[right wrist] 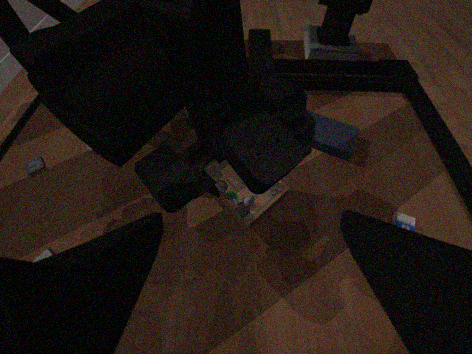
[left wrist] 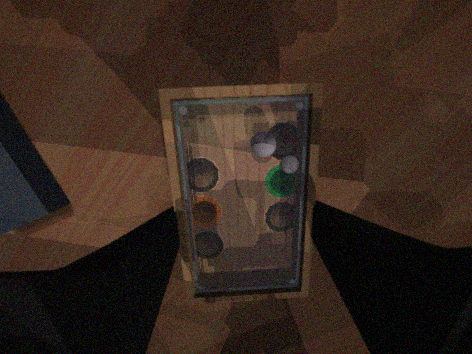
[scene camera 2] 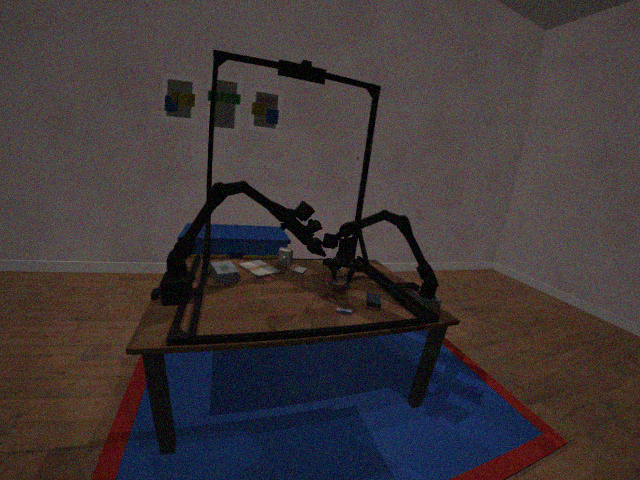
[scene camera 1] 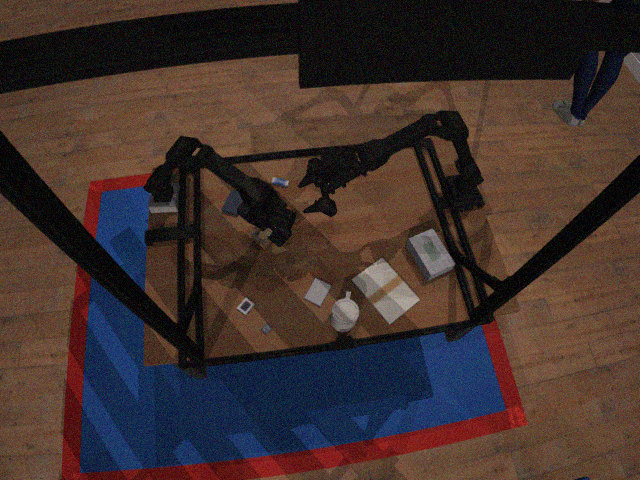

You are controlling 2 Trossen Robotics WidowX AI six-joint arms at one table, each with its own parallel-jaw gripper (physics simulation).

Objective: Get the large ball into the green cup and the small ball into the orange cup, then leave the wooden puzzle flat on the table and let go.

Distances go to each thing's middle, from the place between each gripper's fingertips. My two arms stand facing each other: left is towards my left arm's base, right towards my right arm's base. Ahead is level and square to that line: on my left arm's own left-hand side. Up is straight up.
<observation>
The wooden puzzle point(left wrist: 243, 160) is 20 mm behind my right hand, 110 mm to the left of it and 150 mm below it. Also, from my right hand: blue block point(left wrist: 37, 193) (110 mm ahead, 240 mm to the left, 180 mm below); white mug point(scene camera 1: 345, 312) (310 mm behind, 130 mm to the right, 150 mm below).
The wooden puzzle is right at my left hand. Also, from my left hand: blue block: 13 cm ahead, 12 cm to the left, 2 cm below; then white mug: 28 cm behind, 25 cm to the right, 1 cm above.
</observation>
